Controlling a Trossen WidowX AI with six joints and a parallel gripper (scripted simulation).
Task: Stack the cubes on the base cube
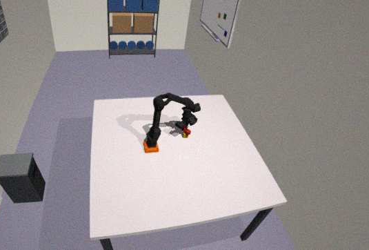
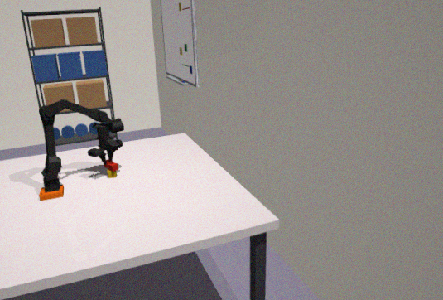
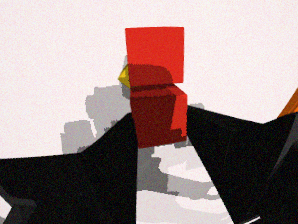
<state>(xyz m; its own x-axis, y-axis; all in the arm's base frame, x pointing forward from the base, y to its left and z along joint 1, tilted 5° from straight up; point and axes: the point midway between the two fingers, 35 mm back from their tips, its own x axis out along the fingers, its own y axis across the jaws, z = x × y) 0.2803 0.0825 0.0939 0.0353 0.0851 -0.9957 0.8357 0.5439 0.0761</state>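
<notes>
Right now the red cube is 30 mm to the right of my gripper tip, 20 mm ahead of it and 10 mm below it. Also, from my gripper tip: yellow base cube: 50 mm below, 20 mm to the right, 10 mm ahead.
</notes>
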